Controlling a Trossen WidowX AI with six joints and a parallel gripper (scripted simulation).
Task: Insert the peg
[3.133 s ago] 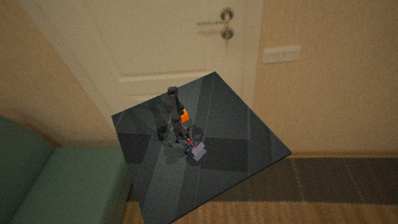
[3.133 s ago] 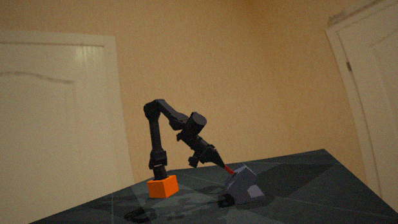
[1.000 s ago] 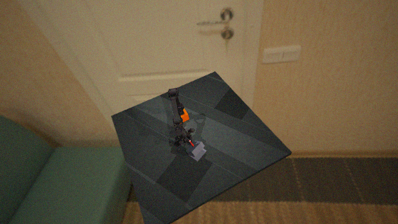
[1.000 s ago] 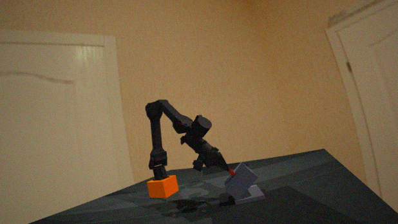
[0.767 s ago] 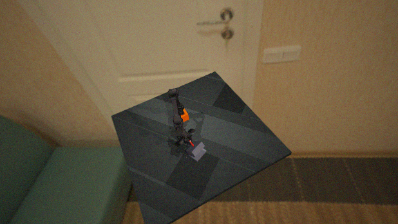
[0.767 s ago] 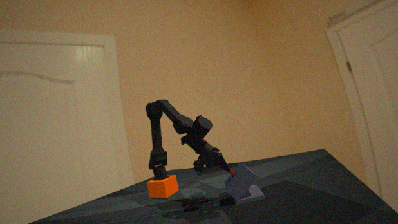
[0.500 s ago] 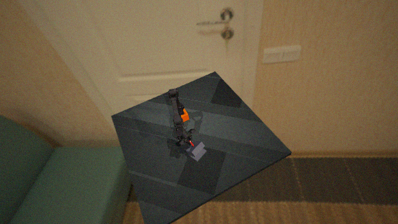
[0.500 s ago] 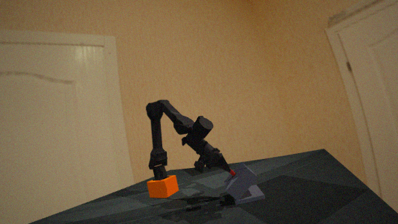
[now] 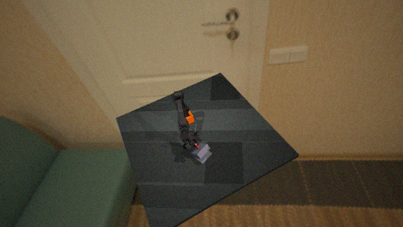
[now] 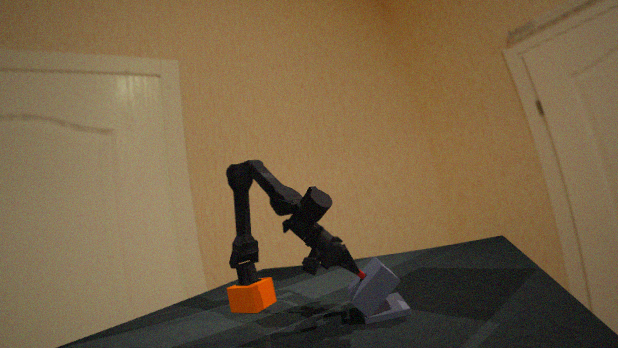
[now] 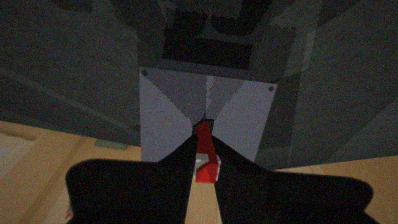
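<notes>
The red peg is 1 cm behind my gripper tip and 1 cm above it. The rest, counted from my gripper tip: grey sloped panel: 2 cm ahead, 1 cm to the left, 4 cm below.
</notes>
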